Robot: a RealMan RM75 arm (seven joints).
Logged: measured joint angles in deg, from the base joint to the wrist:
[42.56, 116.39, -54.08, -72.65, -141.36, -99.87, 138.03]
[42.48, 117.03, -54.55, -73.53, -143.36, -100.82, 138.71]
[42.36, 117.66, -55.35, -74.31, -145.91, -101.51, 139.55]
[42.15, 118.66, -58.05, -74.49, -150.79, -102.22, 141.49]
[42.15, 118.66, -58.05, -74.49, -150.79, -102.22, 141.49]
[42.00, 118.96, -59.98, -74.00, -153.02, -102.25, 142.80]
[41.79, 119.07, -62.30, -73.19, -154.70, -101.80, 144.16]
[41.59, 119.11, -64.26, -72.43, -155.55, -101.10, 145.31]
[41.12, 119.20, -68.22, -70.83, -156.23, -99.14, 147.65]
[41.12, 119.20, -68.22, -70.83, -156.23, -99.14, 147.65]
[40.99, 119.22, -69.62, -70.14, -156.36, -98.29, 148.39]
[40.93, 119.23, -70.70, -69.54, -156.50, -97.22, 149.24]
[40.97, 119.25, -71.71, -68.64, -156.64, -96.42, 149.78]
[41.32, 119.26, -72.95, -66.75, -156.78, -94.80, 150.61]
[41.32, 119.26, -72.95, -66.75, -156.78, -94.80, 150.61]
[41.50, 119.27, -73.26, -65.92, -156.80, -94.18, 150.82]
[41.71, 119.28, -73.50, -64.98, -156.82, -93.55, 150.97]
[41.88, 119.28, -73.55, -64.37, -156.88, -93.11, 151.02]
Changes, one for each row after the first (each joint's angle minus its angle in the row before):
[-0.08, 0.64, -0.47, -0.88, -2.00, -0.95, 0.68]
[-0.12, 0.63, -0.80, -0.78, -2.55, -0.69, 0.84]
[-0.21, 1.00, -2.70, -0.18, -4.88, -0.71, 1.94]
[0.00, 0.00, 0.00, 0.00, 0.00, 0.00, 0.00]
[-0.15, 0.30, -1.93, 0.49, -2.23, -0.03, 1.31]
[-0.21, 0.11, -2.32, 0.81, -1.68, 0.45, 1.36]
[-0.20, 0.04, -1.96, 0.76, -0.85, 0.70, 1.15]
[-0.47, 0.09, -3.96, 1.60, -0.68, 1.96, 2.34]
[0.00, 0.00, 0.00, 0.00, 0.00, 0.00, 0.00]
[-0.13, 0.02, -1.40, 0.69, -0.13, 0.85, 0.74]
[-0.06, 0.01, -1.08, 0.60, -0.14, 1.07, 0.85]
[0.04, 0.02, -1.01, 0.90, -0.14, 0.80, 0.54]
[0.35, 0.01, -1.24, 1.89, -0.14, 1.62, 0.83]
[0.00, 0.00, 0.00, 0.00, 0.00, 0.00, 0.00]
[0.18, 0.01, -0.31, 0.83, -0.02, 0.62, 0.21]
[0.21, 0.01, -0.24, 0.94, -0.02, 0.63, 0.15]
[0.17, 0.00, -0.05, 0.61, -0.06, 0.44, 0.05]

